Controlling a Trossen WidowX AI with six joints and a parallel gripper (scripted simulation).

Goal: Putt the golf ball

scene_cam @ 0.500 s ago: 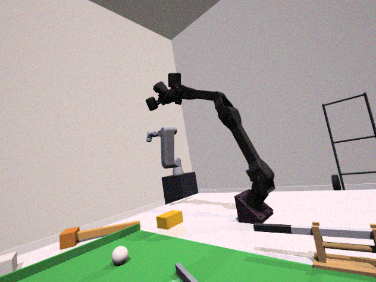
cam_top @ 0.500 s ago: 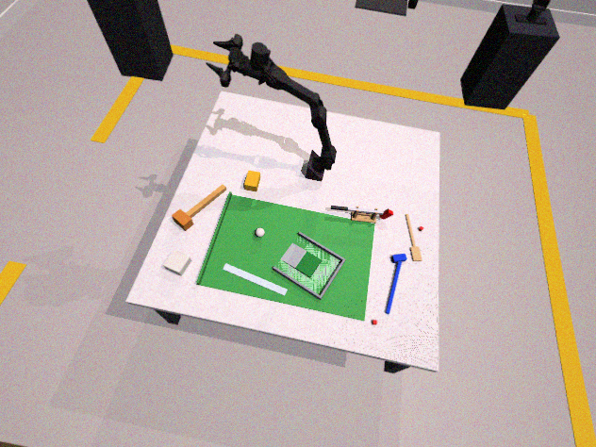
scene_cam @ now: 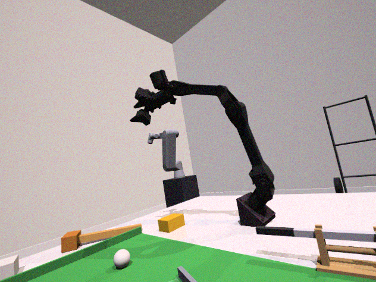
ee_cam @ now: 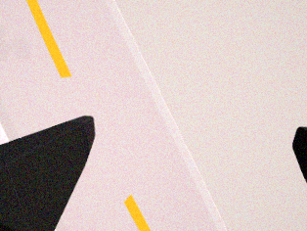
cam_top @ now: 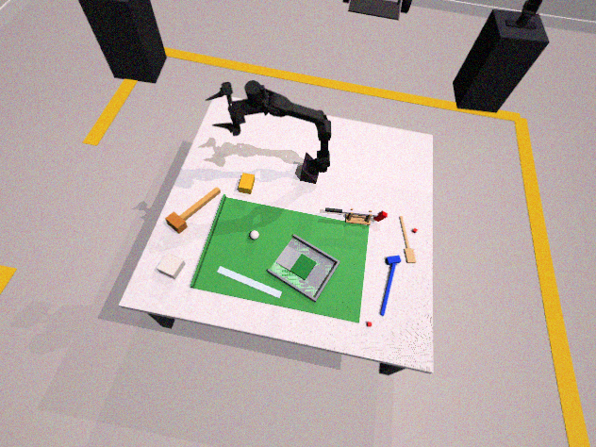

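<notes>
The red putter lies 70 mm ahead of my gripper tip, 660 mm to the left of it and 450 mm below it. Also, from my gripper tip: yellow block 40 mm behind, 110 mm to the left, 490 mm below; then white golf ball 240 mm ahead, 190 mm to the left, 490 mm below; then white block 440 mm ahead, 140 mm to the right, 490 mm below.
</notes>
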